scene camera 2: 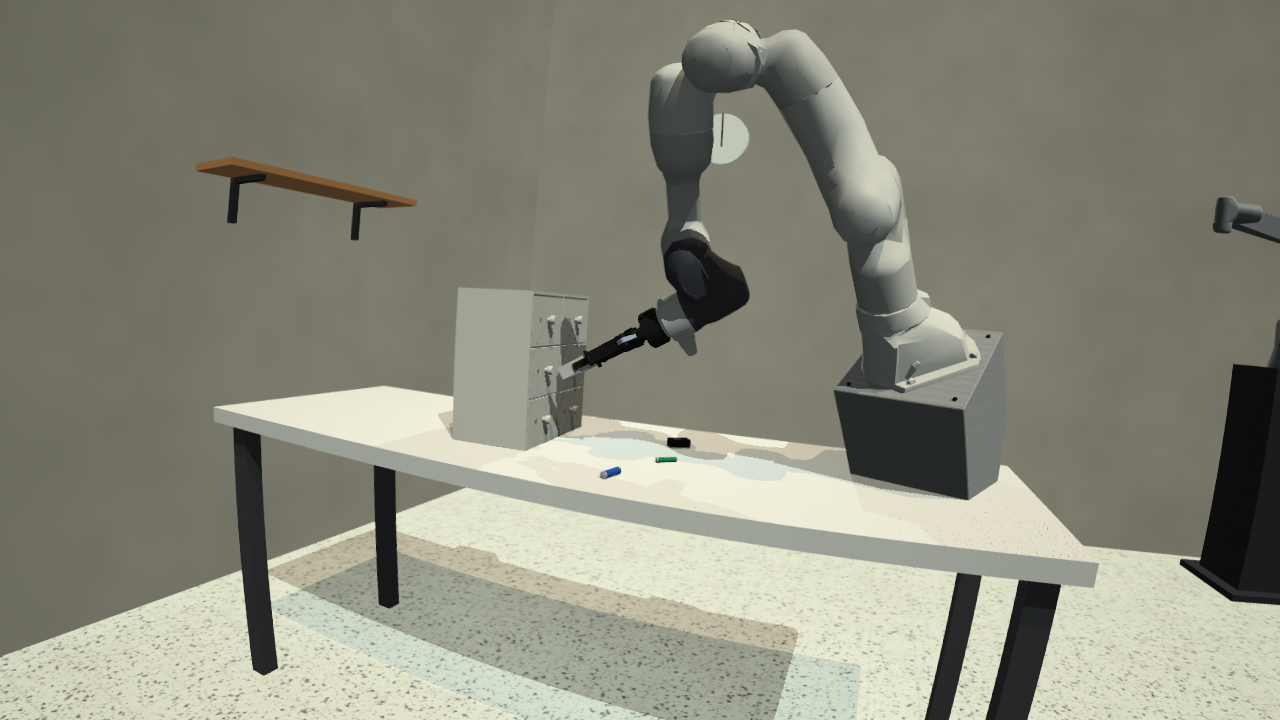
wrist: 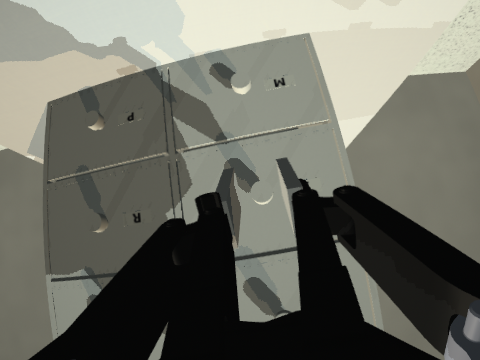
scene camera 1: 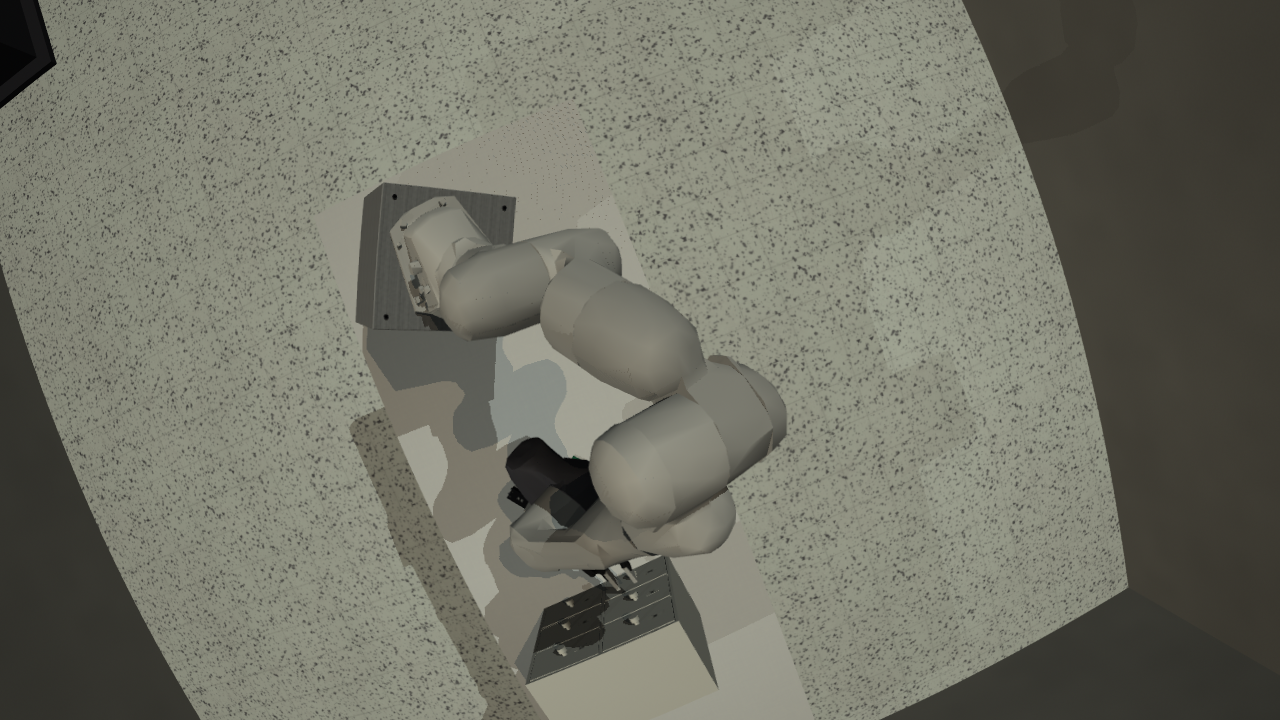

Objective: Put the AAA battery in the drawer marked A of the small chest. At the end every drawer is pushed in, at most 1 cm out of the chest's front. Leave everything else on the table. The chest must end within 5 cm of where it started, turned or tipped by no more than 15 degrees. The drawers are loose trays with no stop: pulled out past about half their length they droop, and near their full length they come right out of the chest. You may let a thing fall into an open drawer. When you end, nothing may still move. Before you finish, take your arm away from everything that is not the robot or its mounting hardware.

Path:
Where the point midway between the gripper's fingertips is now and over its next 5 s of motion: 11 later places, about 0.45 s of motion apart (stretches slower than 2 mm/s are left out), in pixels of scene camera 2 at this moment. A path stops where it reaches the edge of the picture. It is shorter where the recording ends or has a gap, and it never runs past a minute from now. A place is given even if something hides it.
My gripper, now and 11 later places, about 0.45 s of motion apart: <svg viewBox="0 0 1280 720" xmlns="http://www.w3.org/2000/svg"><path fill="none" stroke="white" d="M564 373L560 371L552 370L548 370L548 371L550 371L556 372L564 373L571 374L576 375L578 375L579 375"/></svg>

